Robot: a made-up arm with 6 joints. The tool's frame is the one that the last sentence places.
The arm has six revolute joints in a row. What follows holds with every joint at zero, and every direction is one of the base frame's.
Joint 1 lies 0.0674 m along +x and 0.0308 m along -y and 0.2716 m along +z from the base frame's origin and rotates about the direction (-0.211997, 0.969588, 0.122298), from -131.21 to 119.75 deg.
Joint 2 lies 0.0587 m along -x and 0.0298 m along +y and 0.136 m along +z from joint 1 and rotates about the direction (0.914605, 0.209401, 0.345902), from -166.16 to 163.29 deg.
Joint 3 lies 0.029 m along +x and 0.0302 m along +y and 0.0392 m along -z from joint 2 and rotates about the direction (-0.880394, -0.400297, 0.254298), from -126.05 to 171.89 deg.
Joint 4 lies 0.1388 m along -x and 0.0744 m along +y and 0.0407 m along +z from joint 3 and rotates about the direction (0.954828, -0.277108, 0.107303), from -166.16 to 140.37 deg.
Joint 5 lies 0.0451 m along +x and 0.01 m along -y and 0.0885 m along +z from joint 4 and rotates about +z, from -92.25 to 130.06 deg.
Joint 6 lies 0.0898 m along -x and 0.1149 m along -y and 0.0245 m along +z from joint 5 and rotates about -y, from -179.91 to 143.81 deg.
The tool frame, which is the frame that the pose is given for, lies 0.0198 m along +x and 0.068 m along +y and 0.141 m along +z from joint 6; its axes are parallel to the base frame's.
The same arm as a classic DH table. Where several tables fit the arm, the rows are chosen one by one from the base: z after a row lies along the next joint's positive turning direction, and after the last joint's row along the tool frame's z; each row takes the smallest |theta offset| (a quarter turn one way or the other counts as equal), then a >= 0, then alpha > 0; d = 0 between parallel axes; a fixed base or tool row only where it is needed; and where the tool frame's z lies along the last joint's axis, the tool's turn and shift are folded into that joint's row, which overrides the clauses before.
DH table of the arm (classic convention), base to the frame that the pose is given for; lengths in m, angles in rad. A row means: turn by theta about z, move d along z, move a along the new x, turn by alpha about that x. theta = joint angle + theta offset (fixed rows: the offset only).
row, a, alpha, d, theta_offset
base (fixed), 0.0593, -1.4482, 0.2771, 0.2153
joint 1, -0.1395, 1.5193, 0.0133, 1.2211
joint 2, -0.0059, 2.4999, -0.056, -1.353
joint 3, -0.0657, -2.3496, -0.0931, -0.8231
joint 4, -0.003, 1.4633, -0.1048, -1.0862
joint 5, 0.0898, -1.5708, 0.108, -1.2883
joint 6, -0.0198, 1.5708, 0.0469, 0
tool (fixed), 0, 0, 0.141, 3.1416
Joint limits (rad, base to tool): -2.29..2.09 -2.9..2.8499 -2.2..3 -2.9..2.4499 -1.6101..2.27 -3.14..2.51

